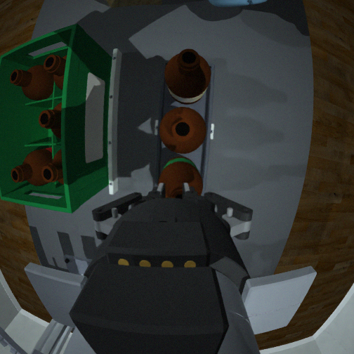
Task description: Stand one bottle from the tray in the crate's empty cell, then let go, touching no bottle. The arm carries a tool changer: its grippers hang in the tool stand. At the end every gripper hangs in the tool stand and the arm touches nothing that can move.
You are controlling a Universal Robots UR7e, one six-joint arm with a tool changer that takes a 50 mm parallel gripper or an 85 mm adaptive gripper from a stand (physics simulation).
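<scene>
The tray [205, 155] holds three brown bottles in a row: the far one [188, 77], the middle one [183, 131] and the near one with a green band [181, 175]. All three stand upright. The green crate [90, 65] at the left has several brown bottles in its cells; its near wall hides part of the inside, and a bare cell shows at the left of its middle row. My gripper [174, 189] is open, its fingertips apart over the near bottle's neck, which is partly hidden by the gripper body. I cannot tell whether they touch the neck.
A white rail [114, 120] runs between the crate and the tray. Small white tabs [212, 131] sit at the tray's sides. Part of a blue object [237, 2] shows at the top edge. Pale flat panels [280, 295] show at the lower left and lower right.
</scene>
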